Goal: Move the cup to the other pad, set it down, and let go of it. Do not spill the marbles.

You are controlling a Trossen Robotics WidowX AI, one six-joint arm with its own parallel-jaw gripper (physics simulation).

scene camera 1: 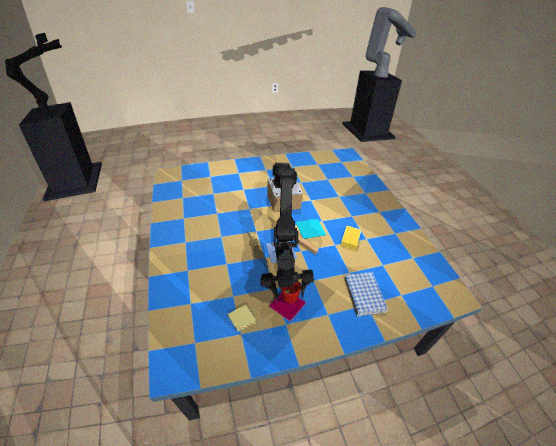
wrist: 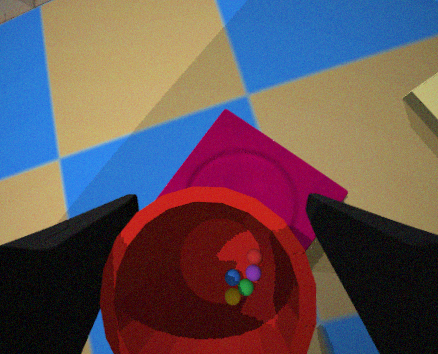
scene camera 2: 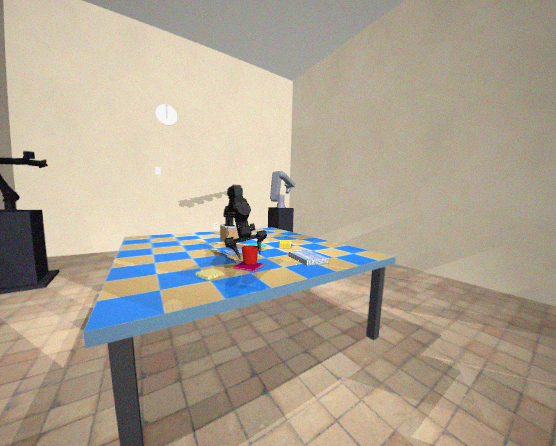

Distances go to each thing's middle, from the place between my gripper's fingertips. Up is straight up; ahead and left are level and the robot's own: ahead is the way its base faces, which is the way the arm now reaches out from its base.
Scene:
I see the red cup [wrist: 164,278] 3 cm behind my hand and 2 cm to the left of it.

